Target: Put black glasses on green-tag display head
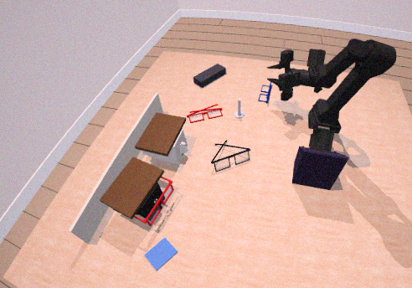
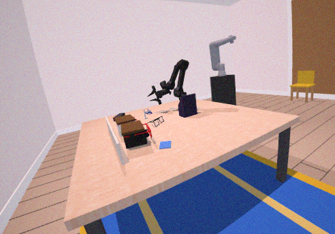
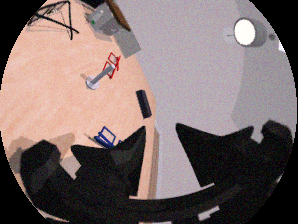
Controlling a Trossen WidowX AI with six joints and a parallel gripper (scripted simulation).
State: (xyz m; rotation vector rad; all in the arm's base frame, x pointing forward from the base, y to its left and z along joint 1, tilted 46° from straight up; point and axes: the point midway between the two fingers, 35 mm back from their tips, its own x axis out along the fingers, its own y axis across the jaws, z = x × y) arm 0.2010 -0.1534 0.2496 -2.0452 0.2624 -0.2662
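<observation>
Now: the white stand 130 mm below my gripper tip, 110 mm to the left of it and 80 mm ahead of it. Also, from my gripper tip: dark case (290 mm ahead, 130 mm below, 100 mm to the right); display head (590 mm to the left, 230 mm ahead, 100 mm below); blue card (720 mm to the left, 150 mm below, 120 mm ahead).
</observation>
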